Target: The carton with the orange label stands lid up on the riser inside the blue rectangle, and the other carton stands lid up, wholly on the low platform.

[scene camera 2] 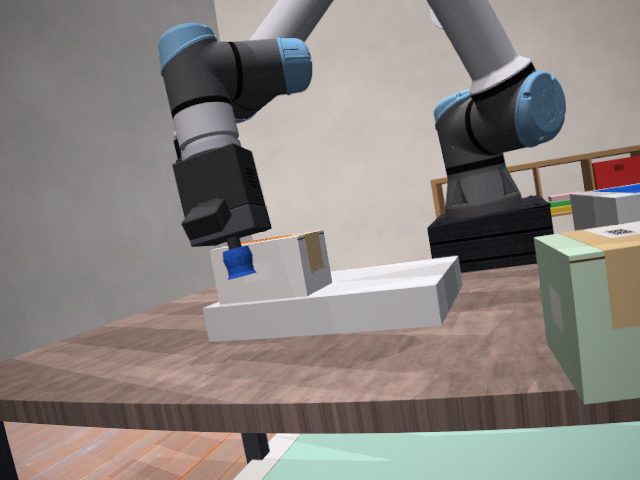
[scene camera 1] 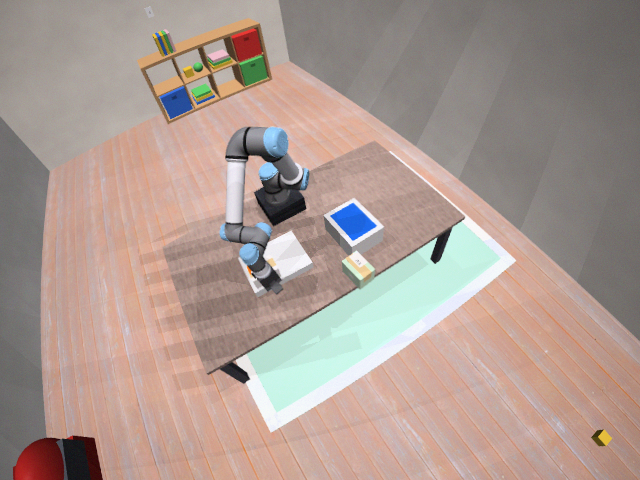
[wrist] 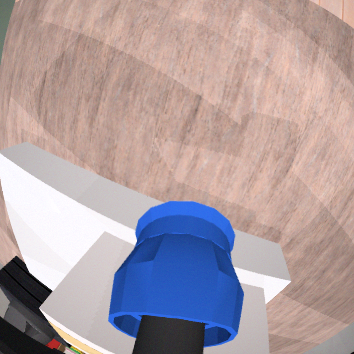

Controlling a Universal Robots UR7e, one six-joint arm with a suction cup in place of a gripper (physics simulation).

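Observation:
The white carton with the orange label [scene camera 1: 250, 269] [scene camera 2: 273, 273] [wrist: 85, 287] stands lid up on the left part of the low white platform [scene camera 1: 297, 253] [scene camera 2: 392, 304] [wrist: 35, 215]. My blue suction cup [scene camera 2: 239, 263] [wrist: 175, 270] hangs mouth down at the carton's front side, its rim lower than the lid. I see no seal on the carton; any light touch cannot be told. The cup is hidden in scene camera 1. The green carton [scene camera 1: 351, 271] [scene camera 2: 563, 310] stands lid up near the table's front edge. The riser [scene camera 1: 338, 238] [scene camera 2: 594, 211] has the blue rectangle [scene camera 1: 353, 222] on top.
The brown table [scene camera 1: 222, 320] [scene camera 2: 129, 372] bears everything. The arm's black base [scene camera 1: 281, 206] [scene camera 2: 488, 232] stands behind the platform. A shelf unit [scene camera 1: 202, 40] is at the back wall. The green carton stands in front of the riser.

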